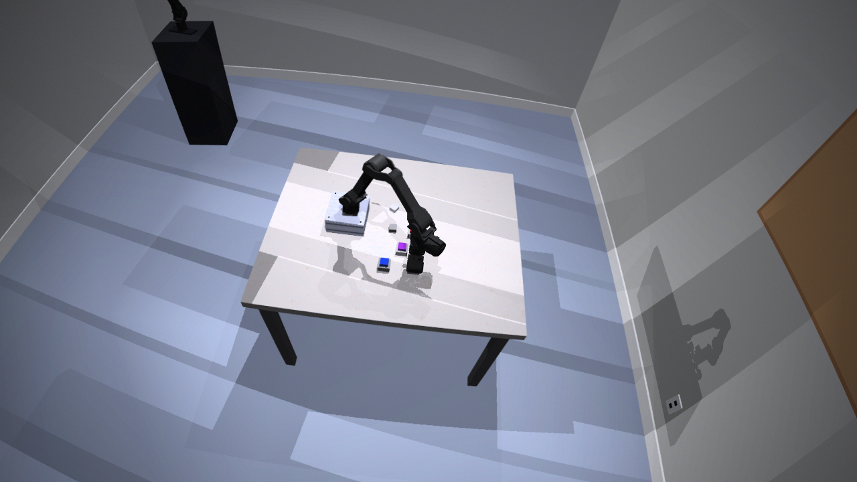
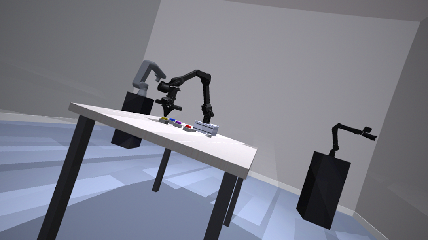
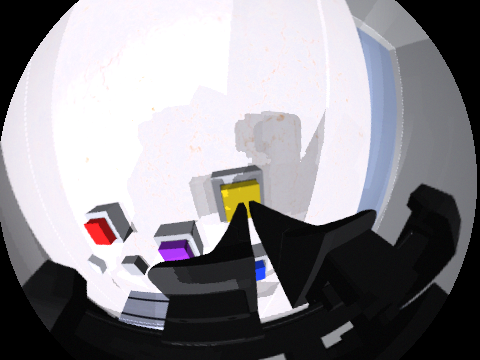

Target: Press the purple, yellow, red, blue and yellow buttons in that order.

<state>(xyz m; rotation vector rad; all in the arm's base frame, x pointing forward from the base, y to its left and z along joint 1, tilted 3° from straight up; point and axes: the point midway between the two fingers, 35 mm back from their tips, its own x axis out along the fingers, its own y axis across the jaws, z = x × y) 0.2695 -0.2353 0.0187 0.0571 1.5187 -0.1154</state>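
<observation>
The yellow button is 1 cm below my gripper tip. Round my gripper tip: blue button 12 cm behind, 1 cm to the left, 1 cm below; purple button 9 cm to the left, 5 cm behind, 1 cm below; red button 18 cm to the left, 1 cm below.
</observation>
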